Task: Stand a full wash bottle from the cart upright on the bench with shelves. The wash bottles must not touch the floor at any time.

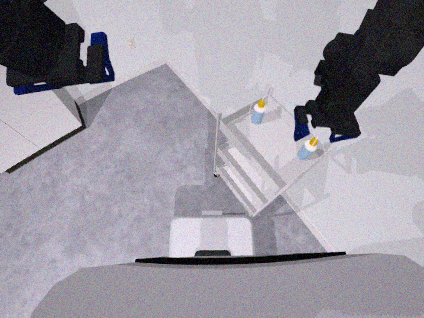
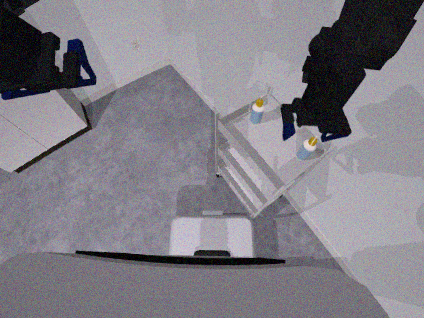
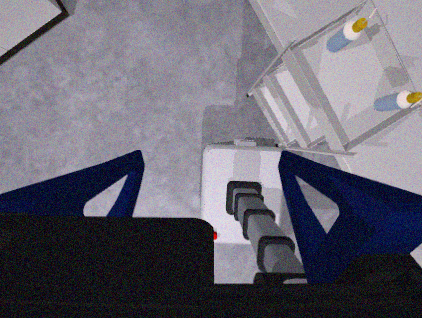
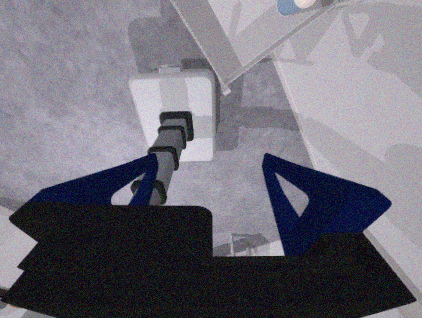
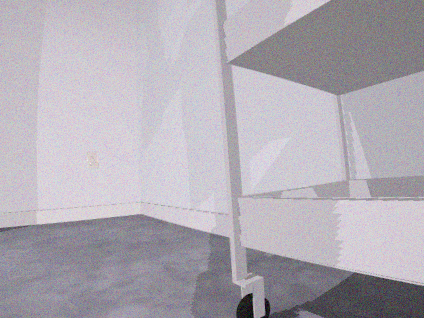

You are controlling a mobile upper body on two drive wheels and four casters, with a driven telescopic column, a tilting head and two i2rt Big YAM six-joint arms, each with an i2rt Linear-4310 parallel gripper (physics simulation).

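Two wash bottles with blue lower parts, white upper parts and yellow tops stand upright on the cart. The far bottle is clear of both grippers. The near bottle appears just below my right gripper, which is open and empty. I cannot tell their fill levels. My left gripper is open and empty, over a white dark-edged surface, possibly the bench; no shelves show on it.
The white robot base is close to the cart's near corner. Pale walls meet behind the cart, with a wall outlet to the left. The cart has a lower tray and a caster.
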